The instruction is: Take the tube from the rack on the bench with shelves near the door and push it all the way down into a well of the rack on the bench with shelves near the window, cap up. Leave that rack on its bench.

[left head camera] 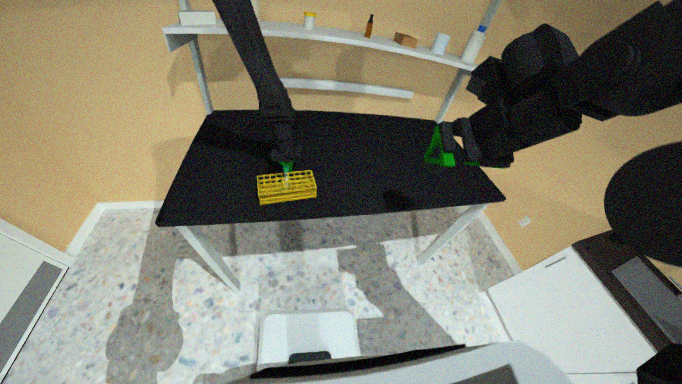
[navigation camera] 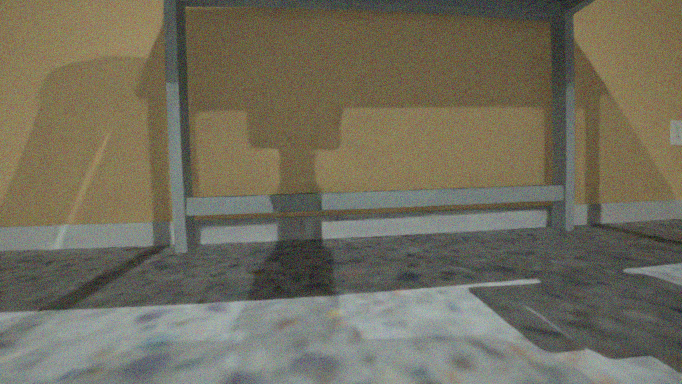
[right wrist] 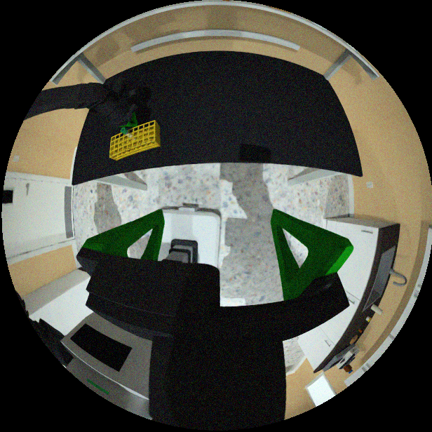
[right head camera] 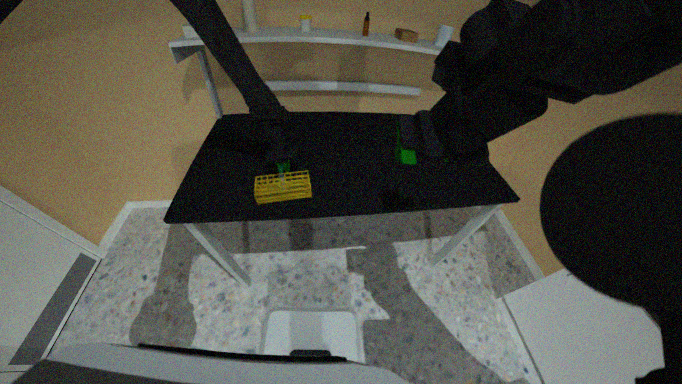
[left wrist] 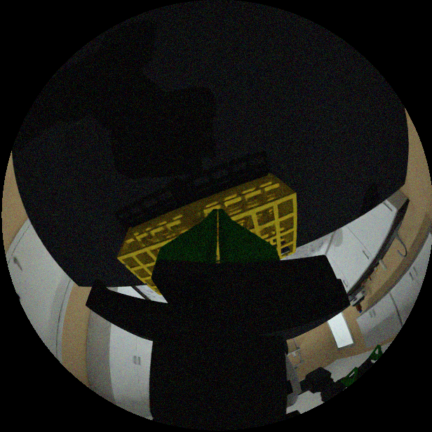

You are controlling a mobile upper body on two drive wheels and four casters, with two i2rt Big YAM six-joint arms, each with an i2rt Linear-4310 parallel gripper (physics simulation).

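Places are measured from the left arm's base along level axes (x ahead, y left, z up), in centimetres.
Where they show: left gripper, fingertip midpoint: (left head camera: 291, 171) (right head camera: 288, 171); right gripper, fingertip midpoint: (left head camera: 446, 159) (right head camera: 421, 157).
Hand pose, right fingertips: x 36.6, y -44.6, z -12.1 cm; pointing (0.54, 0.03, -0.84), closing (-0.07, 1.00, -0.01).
Observation:
After its pixels a point has its place.
A yellow grid rack (left head camera: 286, 186) {y -12.8, x 57.7, z -43.9 cm} stands on the black bench top (left head camera: 329, 162) {y -29.4, x 78.3, z -49.6 cm}, left of the middle. A pale tube (left head camera: 285, 180) {y -12.2, x 60.2, z -43.6 cm} stands in one of its back wells. My left gripper (left head camera: 286, 165) {y -13.8, x 65.6, z -44.0 cm} points down right over the tube, and its green fingers are shut together with nothing between them. In the left wrist view the shut fingers (left wrist: 217, 238) hide the tube, with the rack (left wrist: 250, 205) behind them. My right gripper (left head camera: 451, 153) {y -44.6, x 36.6, z -12.1 cm} is open and empty above the bench's right side; its spread fingers show in the right wrist view (right wrist: 217, 250).
Two shelves rise behind the bench; the upper shelf (left head camera: 333, 34) {y -26.5, x 103.0, z -3.9 cm} carries small bottles, a brown box and a white jar. White cabinets (left head camera: 567, 310) {y -161.6, x 4.1, z -79.2 cm} stand at the right and the left (left head camera: 23, 276) {y 156.7, x 43.3, z -117.3 cm}. My base (left head camera: 307, 336) {y -21.4, x 18.1, z -115.0 cm} is in front of the bench.

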